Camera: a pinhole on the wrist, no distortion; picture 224 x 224 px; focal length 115.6 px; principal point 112.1 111.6 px. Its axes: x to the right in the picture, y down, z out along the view. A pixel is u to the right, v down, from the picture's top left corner.
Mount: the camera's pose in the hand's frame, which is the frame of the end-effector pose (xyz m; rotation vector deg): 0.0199 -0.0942 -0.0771 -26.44 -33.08 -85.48
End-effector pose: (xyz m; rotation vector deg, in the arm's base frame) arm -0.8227 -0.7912 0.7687 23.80 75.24 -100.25
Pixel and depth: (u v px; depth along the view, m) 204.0 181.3 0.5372
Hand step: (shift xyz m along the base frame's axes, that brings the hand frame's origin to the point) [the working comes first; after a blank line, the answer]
In the camera's frame: 0.4271 0.3239 0.5372

-0.0901 -0.6907 0.0832
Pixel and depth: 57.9 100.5 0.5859
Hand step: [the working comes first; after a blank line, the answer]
In the camera's frame: -0.2747 -0.0563 0.5859

0.4753 -0.1771 -0.1533
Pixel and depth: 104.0 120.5 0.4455
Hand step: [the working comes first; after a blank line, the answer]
In the camera's frame: -0.0312 0.0343 0.4455

0.2118 -0.2481 -0.0404
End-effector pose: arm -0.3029 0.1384 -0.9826 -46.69 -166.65 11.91
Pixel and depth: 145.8 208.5 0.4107
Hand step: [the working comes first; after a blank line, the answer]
In the camera's frame: 0.1197 0.3443 0.4107

-0.2922 0.2047 -0.3241
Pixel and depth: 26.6 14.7 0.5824
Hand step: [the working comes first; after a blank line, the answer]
In the camera's frame: -0.4308 -0.4882 0.5824

0.7142 0.2223 -0.2128
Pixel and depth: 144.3 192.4 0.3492
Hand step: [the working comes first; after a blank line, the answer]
In the camera's frame: 0.0973 0.2441 0.3492

-0.2136 0.1416 -0.2597
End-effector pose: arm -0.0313 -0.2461 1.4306 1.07 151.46 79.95
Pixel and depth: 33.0 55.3 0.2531
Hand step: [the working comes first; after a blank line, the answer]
In the camera's frame: -0.1732 -0.1233 0.2531

0.1079 0.1052 0.1706
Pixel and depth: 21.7 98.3 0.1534
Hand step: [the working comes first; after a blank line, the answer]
In the camera's frame: -0.1200 -0.0176 0.1534

-0.0024 0.0265 0.0960
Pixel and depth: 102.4 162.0 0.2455
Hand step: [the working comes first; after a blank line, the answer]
In the camera's frame: -0.0206 0.1070 0.2455

-0.0968 0.1425 -0.0114
